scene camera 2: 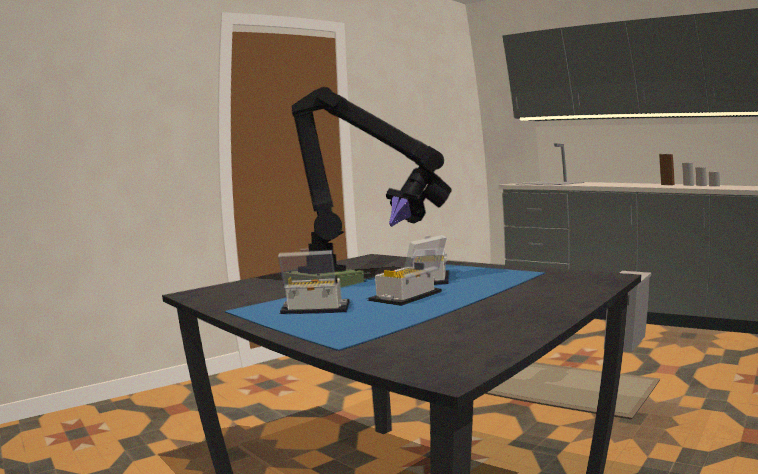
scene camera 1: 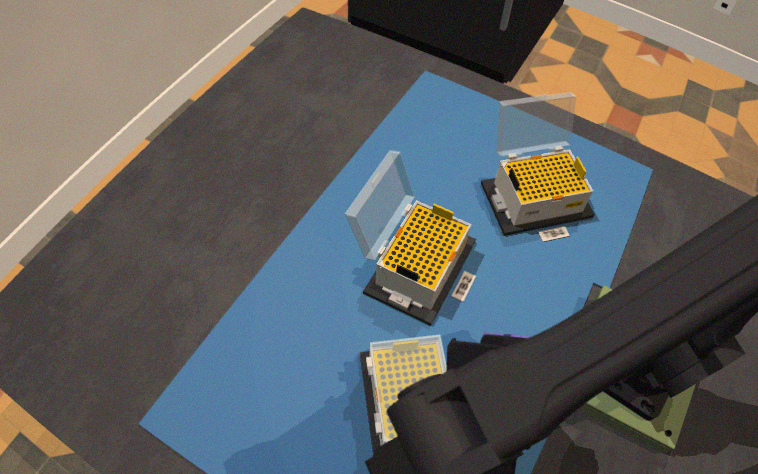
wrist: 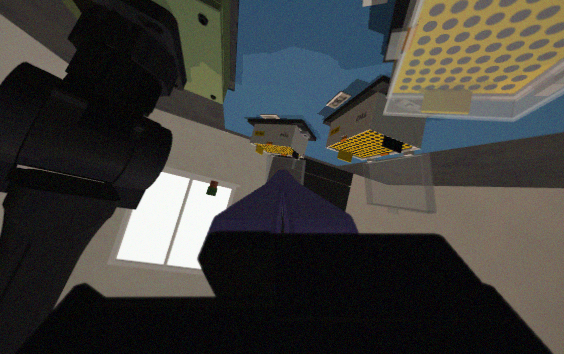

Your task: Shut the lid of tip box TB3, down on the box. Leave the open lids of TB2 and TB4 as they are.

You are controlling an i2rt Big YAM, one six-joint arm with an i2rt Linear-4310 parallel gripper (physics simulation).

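Pixels of known places: gripper, fingertip midpoint: (scene camera 2: 390,225) (scene camera 1: 512,340) (wrist: 282,177); arm's base at its link origin: (wrist: 143,37).
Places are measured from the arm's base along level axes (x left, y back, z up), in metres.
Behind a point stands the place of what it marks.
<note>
TB3 (scene camera 1: 408,370) @(x 0.199, y -0.242, z 0.044 m) (wrist: 465,60) @(x 0.203, y -0.217, z 0.044 m) (scene camera 2: 441,272) @(x 0.191, y -0.293, z -0.004 m) is a pale box of yellow tips. Its clear lid (scene camera 1: 442,351) @(x 0.155, y -0.223, z 0.044 m) (wrist: 500,111) @(x 0.197, y -0.279, z 0.044 m) lies over the tips, looking flat on the box; how firmly it sits cannot be told. The arm hides part of TB3 in scene camera 1. TB2 (scene camera 1: 424,245) (scene camera 2: 398,287) @(x -0.023, y -0.370, z 0.004 m) (wrist: 380,117) @(x 0.086, y -0.291, z 0.007 m) has its clear lid (scene camera 1: 380,206) @(x 0.040, y -0.400, z 0.062 m) (wrist: 400,182) @(x 0.052, y -0.400, z 0.067 m) standing open. TB4 (scene camera 1: 545,178) (scene camera 2: 313,297) @(x -0.206, y -0.287, z 0.002 m) (wrist: 277,132) @(x -0.144, y -0.229, z -0.005 m) has its lid (scene camera 1: 536,122) @(x -0.232, y -0.306, z 0.068 m) (scene camera 2: 306,262) @(x -0.234, y -0.318, z 0.091 m) upright and open. My gripper (scene camera 2: 391,224) @(x 0.134, y -0.159, z 0.124 m) (wrist: 282,177) @(x 0.134, y -0.159, z 0.124 m) is shut, empty, and high above the boxes.
The boxes stand on a blue mat (scene camera 1: 279,313) @(x 0.210, y -0.441, z -0.033 m) (scene camera 2: 340,332) @(x -0.261, y -0.471, z -0.033 m) on the dark table (scene camera 1: 223,167) @(x 0.070, y -0.691, z -0.036 m) (scene camera 2: 475,335) @(x -0.108, y -0.696, z -0.036 m). A green base plate (scene camera 1: 631,422) @(x 0.074, y 0.020, z -0.006 m) (scene camera 2: 351,277) @(x 0.042, y -0.087, z -0.014 m) (wrist: 200,60) @(x 0.012, y -0.064, z 0.002 m) is under the arm's base. My arm crosses the lower right of scene camera 1.
</note>
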